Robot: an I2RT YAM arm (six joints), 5 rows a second.
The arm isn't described. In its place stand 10 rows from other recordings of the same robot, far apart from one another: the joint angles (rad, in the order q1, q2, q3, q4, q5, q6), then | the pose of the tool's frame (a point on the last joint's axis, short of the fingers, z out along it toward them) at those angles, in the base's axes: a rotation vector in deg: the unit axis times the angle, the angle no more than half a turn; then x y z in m.
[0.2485, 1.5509, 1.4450, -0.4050, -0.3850, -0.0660] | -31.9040, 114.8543, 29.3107, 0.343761, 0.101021, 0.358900
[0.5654, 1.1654, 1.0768, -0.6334, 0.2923, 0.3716] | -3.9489, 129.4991, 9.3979, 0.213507, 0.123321, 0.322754
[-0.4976, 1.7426, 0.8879, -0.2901, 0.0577, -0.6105] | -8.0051, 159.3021, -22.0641, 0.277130, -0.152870, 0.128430
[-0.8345, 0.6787, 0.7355, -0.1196, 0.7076, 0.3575] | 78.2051, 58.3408, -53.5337, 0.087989, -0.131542, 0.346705
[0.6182, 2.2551, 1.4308, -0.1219, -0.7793, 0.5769] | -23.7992, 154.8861, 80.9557, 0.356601, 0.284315, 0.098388
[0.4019, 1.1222, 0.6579, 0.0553, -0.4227, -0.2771] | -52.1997, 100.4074, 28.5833, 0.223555, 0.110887, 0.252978
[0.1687, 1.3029, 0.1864, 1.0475, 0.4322, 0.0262] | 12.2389, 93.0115, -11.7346, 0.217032, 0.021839, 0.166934
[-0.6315, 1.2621, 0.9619, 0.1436, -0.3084, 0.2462] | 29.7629, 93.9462, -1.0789, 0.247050, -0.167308, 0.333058
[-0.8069, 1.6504, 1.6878, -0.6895, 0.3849, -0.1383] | 55.8244, 121.5975, -53.0948, 0.245336, -0.275442, 0.380854
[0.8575, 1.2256, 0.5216, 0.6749, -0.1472, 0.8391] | -8.3030, 102.6685, 79.8701, 0.169726, 0.204133, 0.245904
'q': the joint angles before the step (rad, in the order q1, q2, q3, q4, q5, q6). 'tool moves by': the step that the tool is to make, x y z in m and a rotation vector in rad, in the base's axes. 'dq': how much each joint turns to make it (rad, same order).
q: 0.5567 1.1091 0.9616 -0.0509 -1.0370 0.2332
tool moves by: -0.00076 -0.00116 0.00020 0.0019 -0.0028 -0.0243
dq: -0.0006 -0.0090 -0.0074 0.0095 0.0232 0.0090
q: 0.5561 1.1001 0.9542 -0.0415 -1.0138 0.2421
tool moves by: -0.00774 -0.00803 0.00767 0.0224 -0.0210 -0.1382
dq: 0.0004 -0.0630 -0.0242 0.0310 0.1358 0.0494
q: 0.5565 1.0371 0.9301 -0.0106 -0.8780 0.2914
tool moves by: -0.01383 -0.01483 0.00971 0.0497 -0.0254 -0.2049
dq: -0.0009 -0.1026 -0.0382 0.0264 0.2015 0.0608
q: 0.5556 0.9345 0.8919 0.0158 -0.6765 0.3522
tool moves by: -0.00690 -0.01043 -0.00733 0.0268 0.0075 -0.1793
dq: 0.0004 -0.0707 -0.0646 0.0210 0.1794 0.0349
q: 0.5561 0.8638 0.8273 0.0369 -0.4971 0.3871
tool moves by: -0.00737 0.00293 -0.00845 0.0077 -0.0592 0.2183
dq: 0.0000 -0.0108 -0.0538 0.0835 -0.2188 -0.0245
